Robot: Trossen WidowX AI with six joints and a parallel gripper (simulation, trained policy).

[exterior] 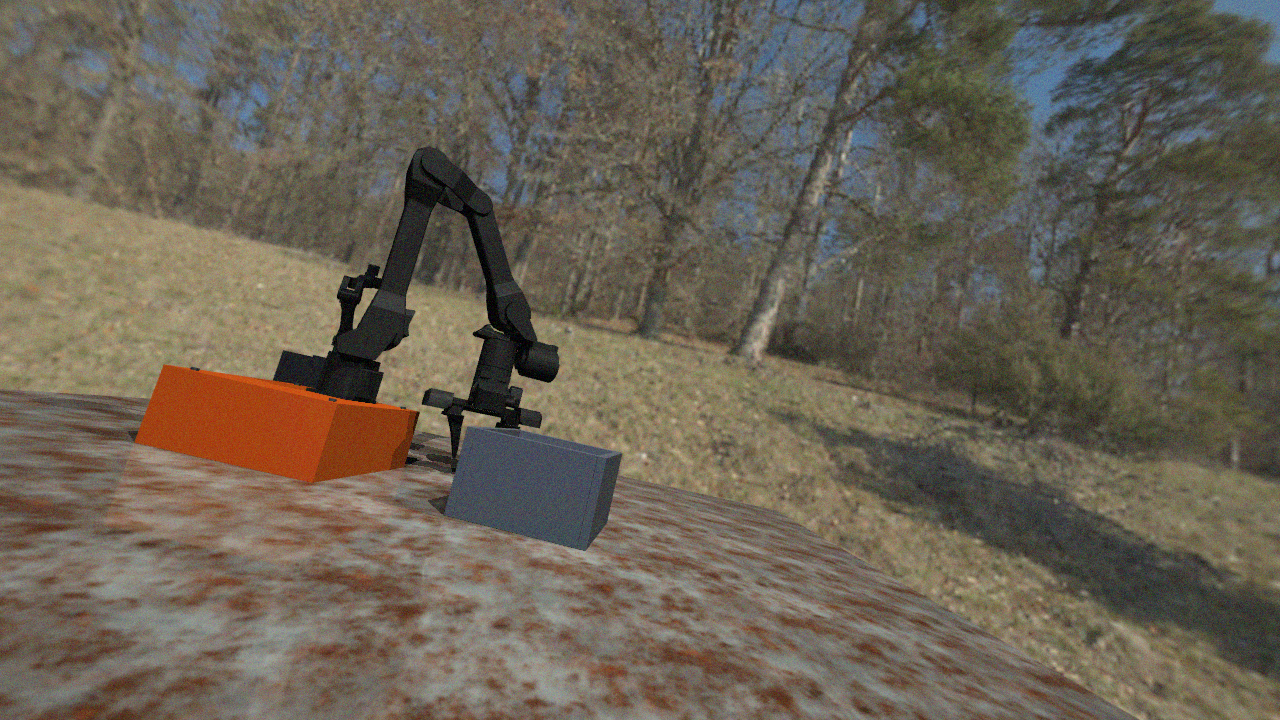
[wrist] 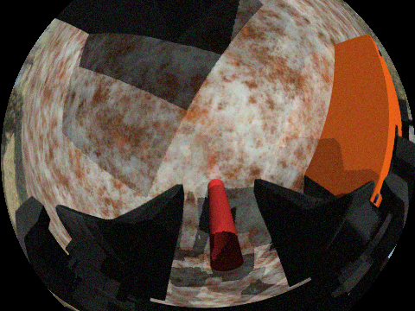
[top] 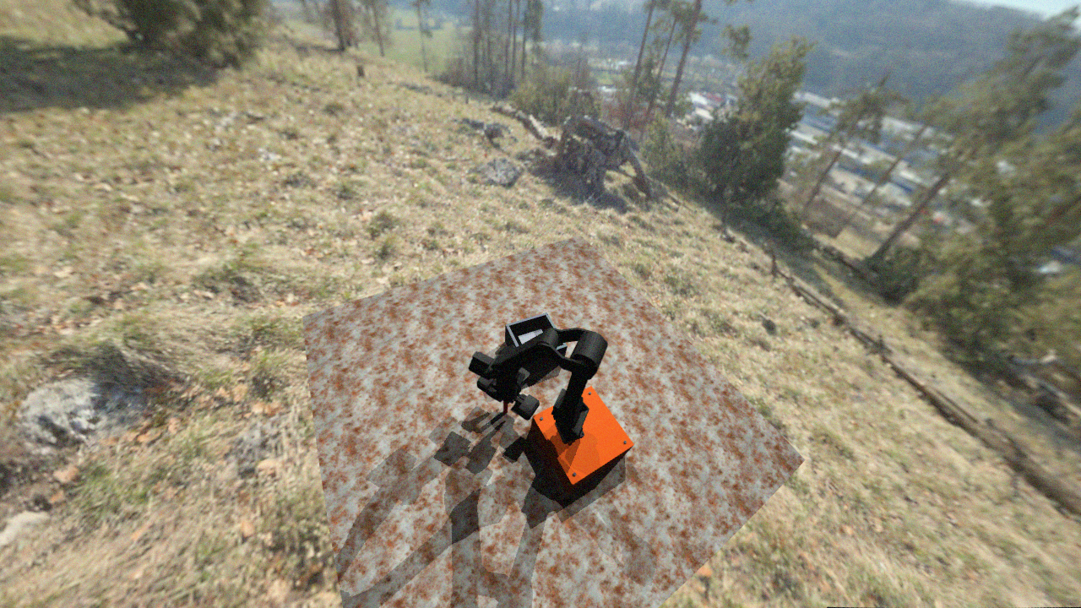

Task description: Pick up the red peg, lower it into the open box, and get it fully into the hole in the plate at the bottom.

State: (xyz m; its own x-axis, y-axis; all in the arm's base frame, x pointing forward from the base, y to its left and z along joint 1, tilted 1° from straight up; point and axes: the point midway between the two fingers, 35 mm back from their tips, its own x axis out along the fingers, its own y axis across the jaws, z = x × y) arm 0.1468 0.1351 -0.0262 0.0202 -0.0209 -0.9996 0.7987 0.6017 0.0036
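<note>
The grey box is 18 cm ahead of my gripper tip and 15 cm to the right of it. Round my gripper tip: red peg (1 cm behind, 1 cm to the left, 1 cm above).
</note>
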